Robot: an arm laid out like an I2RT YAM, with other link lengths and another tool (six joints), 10 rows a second.
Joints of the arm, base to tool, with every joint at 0 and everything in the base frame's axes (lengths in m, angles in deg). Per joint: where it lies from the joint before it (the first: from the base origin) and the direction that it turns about. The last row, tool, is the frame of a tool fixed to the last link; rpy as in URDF.
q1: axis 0 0 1 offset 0 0 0.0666
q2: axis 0 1 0 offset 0.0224 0.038 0.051
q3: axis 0 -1 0 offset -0.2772 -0.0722 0
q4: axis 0 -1 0 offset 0.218 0.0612 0.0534
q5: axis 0 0 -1 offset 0.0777 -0.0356 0.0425
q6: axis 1 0 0 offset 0.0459 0 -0.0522
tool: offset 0.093 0.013 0.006 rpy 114.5 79.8 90
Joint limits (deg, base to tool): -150..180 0..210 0..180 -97..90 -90..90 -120..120
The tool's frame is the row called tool.
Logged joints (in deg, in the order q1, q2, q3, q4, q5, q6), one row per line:
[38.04 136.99 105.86 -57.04 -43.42 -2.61]
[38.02 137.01 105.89 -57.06 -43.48 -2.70]
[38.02 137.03 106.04 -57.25 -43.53 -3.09]
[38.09 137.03 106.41 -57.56 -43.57 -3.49]
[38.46 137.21 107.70 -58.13 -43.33 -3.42]
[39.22 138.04 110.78 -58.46 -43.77 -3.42]
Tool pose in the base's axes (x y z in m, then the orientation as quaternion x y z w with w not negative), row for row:
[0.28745 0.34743 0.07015 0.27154 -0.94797 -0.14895 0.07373]
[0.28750 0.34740 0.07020 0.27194 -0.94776 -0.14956 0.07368]
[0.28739 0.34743 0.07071 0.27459 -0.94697 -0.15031 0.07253]
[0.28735 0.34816 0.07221 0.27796 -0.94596 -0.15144 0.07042]
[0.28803 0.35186 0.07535 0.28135 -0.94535 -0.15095 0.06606]
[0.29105 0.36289 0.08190 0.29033 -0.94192 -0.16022 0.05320]
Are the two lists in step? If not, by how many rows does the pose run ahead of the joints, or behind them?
They are in step.
